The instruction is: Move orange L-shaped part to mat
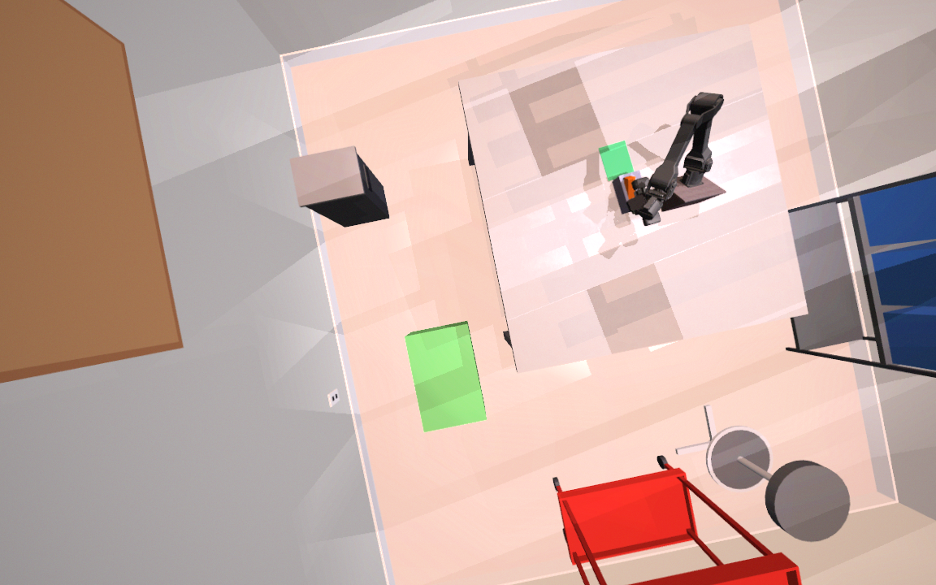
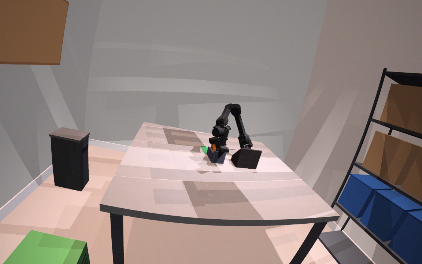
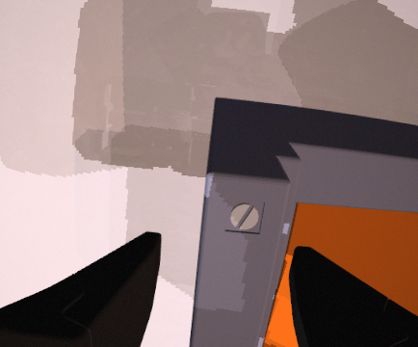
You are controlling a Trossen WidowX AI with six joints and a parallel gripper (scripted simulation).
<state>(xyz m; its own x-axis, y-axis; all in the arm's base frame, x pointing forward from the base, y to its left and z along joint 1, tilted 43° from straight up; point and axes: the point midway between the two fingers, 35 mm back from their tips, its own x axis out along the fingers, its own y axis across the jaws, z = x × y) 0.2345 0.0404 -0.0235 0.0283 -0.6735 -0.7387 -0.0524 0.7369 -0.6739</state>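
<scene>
My gripper tip is now 60 mm to the left of the orange L-shaped part. From my gripper tip the other things lie so: green mat 220 mm to the right, 60 mm below, 10 mm ahead; tray 70 mm to the right, 60 mm below.
</scene>
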